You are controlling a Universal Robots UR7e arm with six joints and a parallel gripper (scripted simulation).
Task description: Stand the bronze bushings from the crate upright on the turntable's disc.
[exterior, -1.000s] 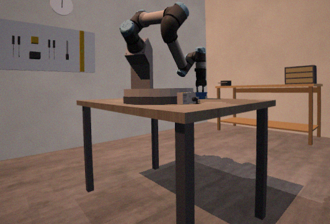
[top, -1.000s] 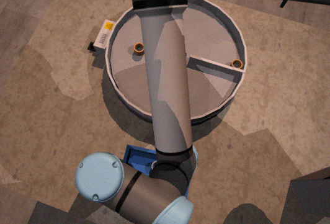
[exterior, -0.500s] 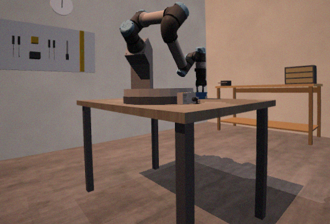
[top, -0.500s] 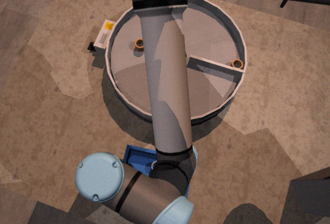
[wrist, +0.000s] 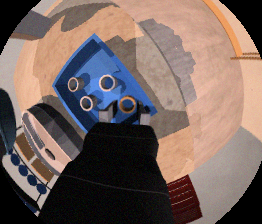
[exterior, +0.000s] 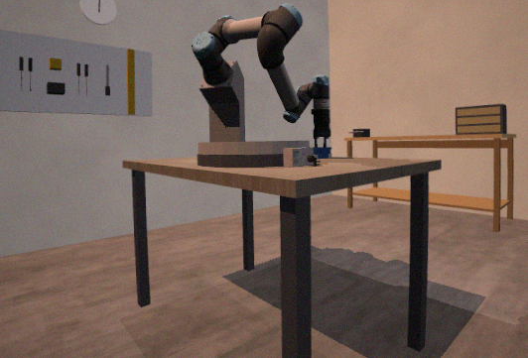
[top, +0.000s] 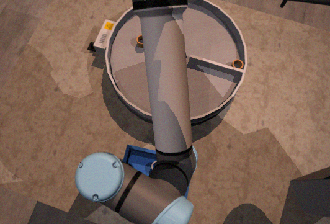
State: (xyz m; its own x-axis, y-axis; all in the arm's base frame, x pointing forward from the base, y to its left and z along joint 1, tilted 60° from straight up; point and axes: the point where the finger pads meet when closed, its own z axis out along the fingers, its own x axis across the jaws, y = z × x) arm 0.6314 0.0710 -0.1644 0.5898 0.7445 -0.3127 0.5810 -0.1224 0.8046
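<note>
Now: hand 60 mm past the blue crate, 30 mm to the left of it and 30 mm above it. From my hand the other things lie so: turntable disc: 80 mm behind, 390 mm to the right.
</note>
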